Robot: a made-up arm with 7 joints. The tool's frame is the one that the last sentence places.
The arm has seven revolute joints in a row. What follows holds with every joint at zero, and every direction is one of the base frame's.
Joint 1 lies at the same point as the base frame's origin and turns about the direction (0, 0.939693, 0.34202).
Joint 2 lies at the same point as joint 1 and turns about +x.
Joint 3 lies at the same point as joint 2 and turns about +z.
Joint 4 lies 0.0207 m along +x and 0.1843 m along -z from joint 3 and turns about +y.
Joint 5 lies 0.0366 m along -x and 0.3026 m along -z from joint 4 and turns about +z.
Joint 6 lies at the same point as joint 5 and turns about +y.
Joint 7 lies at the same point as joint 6 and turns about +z.
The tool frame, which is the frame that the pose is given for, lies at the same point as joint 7; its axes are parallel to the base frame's.
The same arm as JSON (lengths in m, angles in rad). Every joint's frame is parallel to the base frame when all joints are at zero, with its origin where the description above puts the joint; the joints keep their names.
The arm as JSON. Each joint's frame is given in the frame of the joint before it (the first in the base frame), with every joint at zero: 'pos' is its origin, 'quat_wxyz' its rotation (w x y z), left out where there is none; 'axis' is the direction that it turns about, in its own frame. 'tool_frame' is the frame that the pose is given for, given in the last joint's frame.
{"length_unit": "m", "angle_unit": "rad", "joints": [
  {"joint": "joint 1", "pos": [0.0, 0.0, 0.0], "axis": [0.0, 0.9397, 0.342]},
  {"joint": "joint 2", "pos": [0.0, 0.0, 0.0], "axis": "+x"},
  {"joint": "joint 3", "pos": [0.0, 0.0, 0.0], "axis": "+z"},
  {"joint": "joint 4", "pos": [0.0207, 0.0, -0.1843], "axis": "+y"},
  {"joint": "joint 5", "pos": [-0.0366, 0.0, -0.3026], "axis": "+z"},
  {"joint": "joint 6", "pos": [0.0, 0.0, 0.0], "axis": "+y"},
  {"joint": "joint 7", "pos": [0.0, 0.0, 0.0], "axis": "+z"}
], "tool_frame": {"pos": [0.0, 0.0, 0.0]}}

